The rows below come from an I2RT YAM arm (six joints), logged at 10 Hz.
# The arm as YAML. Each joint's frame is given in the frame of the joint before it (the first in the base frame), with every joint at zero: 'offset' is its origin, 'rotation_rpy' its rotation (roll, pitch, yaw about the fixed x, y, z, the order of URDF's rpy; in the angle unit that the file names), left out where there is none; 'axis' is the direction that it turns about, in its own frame. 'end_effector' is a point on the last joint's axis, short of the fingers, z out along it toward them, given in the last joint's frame.
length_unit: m
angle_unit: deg
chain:
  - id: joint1
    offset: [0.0, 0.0, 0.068]
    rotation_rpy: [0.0, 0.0, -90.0]
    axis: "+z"
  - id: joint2
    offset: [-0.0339, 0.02, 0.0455]
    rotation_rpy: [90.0, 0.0, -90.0]
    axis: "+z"
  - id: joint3
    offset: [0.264, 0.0, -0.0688]
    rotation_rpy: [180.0, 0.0, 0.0]
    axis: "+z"
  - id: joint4
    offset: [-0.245, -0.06, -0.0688]
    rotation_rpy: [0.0, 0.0, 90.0]
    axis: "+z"
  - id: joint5
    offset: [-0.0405, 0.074, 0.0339]
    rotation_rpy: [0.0, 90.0, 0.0]
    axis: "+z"
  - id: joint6
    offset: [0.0, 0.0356, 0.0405]
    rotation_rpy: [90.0, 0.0, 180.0]
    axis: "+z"
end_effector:
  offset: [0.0, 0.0, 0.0]
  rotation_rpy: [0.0, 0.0, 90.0]
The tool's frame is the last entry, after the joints.
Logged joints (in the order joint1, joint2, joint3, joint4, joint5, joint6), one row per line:
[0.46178, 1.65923, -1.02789, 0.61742, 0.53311, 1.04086]
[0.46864, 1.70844, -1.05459, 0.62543, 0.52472, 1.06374]
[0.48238, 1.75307, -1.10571, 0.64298, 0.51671, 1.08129]
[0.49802, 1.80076, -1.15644, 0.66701, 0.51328, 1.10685]
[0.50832, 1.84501, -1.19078, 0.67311, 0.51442, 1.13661]
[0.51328, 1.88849, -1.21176, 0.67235, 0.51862, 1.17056]
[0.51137, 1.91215, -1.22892, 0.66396, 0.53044, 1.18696]
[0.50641, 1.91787, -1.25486, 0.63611, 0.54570, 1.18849]
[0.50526, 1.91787, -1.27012, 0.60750, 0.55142, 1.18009]
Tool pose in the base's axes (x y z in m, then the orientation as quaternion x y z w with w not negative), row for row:
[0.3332, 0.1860, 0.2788, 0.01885, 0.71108, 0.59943, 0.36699]
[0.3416, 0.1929, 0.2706, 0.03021, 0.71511, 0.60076, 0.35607]
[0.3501, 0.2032, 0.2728, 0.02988, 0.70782, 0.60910, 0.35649]
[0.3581, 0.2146, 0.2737, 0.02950, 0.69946, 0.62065, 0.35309]
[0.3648, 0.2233, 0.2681, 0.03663, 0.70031, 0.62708, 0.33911]
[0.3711, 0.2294, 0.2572, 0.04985, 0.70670, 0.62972, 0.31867]
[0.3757, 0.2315, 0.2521, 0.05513, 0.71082, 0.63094, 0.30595]
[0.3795, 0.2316, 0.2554, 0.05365, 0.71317, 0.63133, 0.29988]
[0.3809, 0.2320, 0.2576, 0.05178, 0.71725, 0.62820, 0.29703]
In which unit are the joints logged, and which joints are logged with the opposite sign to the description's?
The joints are logged in radians. Opposite sign: joint3, joint5.
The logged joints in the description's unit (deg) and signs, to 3 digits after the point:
[26.458, 95.067, 58.894, 35.376, -30.545, 59.637]
[26.851, 97.886, 60.424, 35.834, -30.064, 60.948]
[27.638, 100.444, 63.353, 36.840, -29.605, 61.953]
[28.534, 103.176, 66.259, 38.217, -29.409, 63.418]
[29.125, 105.711, 68.227, 38.566, -29.474, 65.123]
[29.409, 108.203, 69.429, 38.523, -29.715, 67.068]
[29.299, 109.558, 70.412, 38.042, -30.392, 68.008]
[29.015, 109.886, 71.898, 36.446, -31.266, 68.095]
[28.949, 109.886, 72.773, 34.807, -31.594, 67.614]

